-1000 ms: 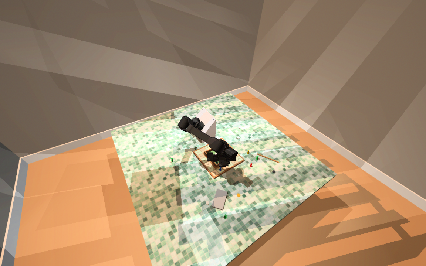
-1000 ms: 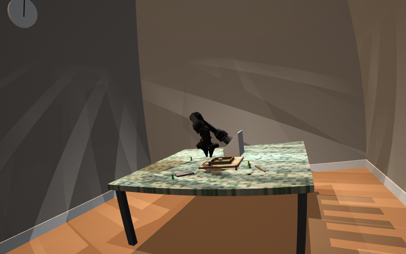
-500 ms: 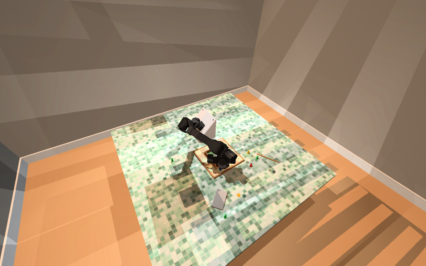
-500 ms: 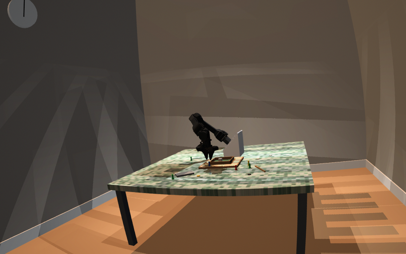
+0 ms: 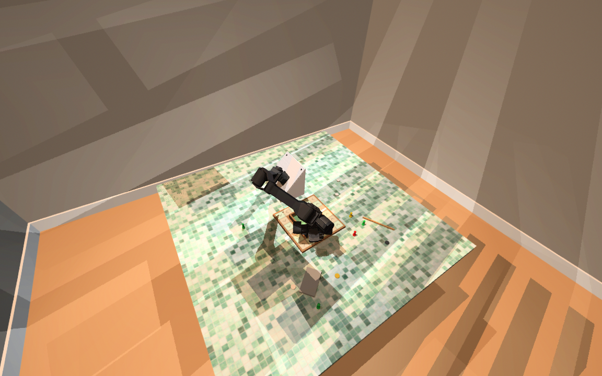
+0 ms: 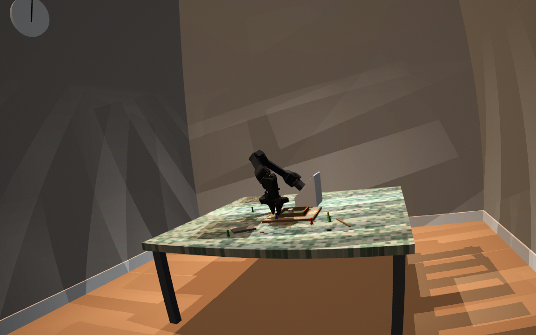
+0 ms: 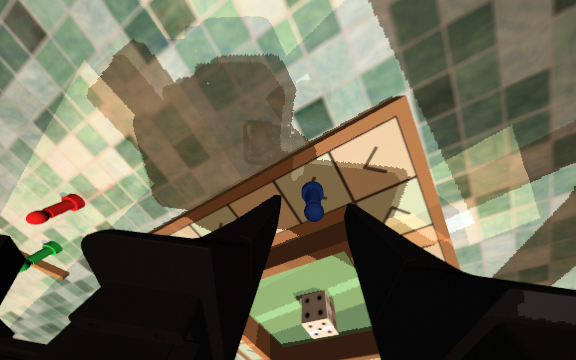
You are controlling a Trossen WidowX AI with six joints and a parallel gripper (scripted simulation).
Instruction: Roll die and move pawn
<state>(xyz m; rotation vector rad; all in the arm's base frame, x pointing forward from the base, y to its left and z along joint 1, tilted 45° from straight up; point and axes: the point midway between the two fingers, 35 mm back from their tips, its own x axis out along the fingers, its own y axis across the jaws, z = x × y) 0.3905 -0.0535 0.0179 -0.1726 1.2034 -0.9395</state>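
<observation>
Now: the blue pawn 1 cm below my gripper tip. From my gripper tip the other things lie so: green dice tray: 12 cm behind, 6 cm to the left, 3 cm below; then white die: 12 cm behind, 4 cm to the left, 1 cm below; then grey card: 18 cm ahead, 12 cm to the right, 3 cm below.
</observation>
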